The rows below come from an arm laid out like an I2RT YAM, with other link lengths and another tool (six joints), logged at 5 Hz.
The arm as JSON. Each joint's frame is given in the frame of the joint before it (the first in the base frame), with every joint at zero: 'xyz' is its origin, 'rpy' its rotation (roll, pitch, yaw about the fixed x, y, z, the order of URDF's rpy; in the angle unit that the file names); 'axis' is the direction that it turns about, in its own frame. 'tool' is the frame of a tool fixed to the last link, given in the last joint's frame.
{
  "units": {
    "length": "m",
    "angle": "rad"
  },
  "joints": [
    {
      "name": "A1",
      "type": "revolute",
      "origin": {
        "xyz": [
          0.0,
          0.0,
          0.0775
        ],
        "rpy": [
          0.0,
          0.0,
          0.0
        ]
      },
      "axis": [
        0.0,
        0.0,
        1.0
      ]
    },
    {
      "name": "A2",
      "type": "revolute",
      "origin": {
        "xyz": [
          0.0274,
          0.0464,
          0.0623
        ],
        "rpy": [
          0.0,
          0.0,
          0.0
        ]
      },
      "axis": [
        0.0,
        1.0,
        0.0
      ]
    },
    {
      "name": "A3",
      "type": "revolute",
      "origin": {
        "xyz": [
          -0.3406,
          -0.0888,
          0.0
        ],
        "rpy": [
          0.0,
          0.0,
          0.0
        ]
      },
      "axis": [
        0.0,
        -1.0,
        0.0
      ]
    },
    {
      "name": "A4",
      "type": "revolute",
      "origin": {
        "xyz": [
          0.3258,
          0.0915,
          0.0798
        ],
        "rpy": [
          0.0,
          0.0,
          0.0
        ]
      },
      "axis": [
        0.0,
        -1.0,
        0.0
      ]
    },
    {
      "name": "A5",
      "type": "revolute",
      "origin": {
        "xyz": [
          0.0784,
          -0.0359,
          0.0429
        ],
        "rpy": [
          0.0,
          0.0,
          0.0
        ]
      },
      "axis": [
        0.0,
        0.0,
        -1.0
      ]
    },
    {
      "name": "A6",
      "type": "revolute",
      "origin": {
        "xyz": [
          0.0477,
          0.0,
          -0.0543
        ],
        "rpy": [
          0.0,
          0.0,
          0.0
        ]
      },
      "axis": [
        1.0,
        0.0,
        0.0
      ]
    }
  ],
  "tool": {
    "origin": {
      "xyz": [
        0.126,
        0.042,
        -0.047
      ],
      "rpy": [
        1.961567,
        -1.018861,
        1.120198
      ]
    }
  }
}
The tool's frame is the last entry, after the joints.
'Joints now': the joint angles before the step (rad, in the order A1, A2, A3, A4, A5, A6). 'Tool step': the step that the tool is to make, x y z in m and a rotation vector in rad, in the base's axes. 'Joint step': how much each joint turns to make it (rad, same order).
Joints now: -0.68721 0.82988 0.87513 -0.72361 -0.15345 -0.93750
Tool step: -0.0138 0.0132 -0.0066 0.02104 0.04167 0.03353
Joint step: -0.00024 -0.02564 -0.00574 -0.07034 -0.01916 -0.03000
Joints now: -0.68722 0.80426 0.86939 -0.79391 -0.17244 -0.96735
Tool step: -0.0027 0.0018 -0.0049 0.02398 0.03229 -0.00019
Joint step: 0.00008 0.01874 0.00684 -0.02849 0.00152 -0.00126
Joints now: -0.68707 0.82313 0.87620 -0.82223 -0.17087 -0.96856
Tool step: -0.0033 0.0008 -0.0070 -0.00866 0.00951 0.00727
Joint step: 0.00018 -0.01354 -0.02381 0.00602 0.00379 -0.01427
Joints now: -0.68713 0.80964 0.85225 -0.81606 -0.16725 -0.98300
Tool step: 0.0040 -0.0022 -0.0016 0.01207 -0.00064 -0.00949
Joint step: -0.00001 0.01778 0.00212 0.01080 -0.00006 0.01378
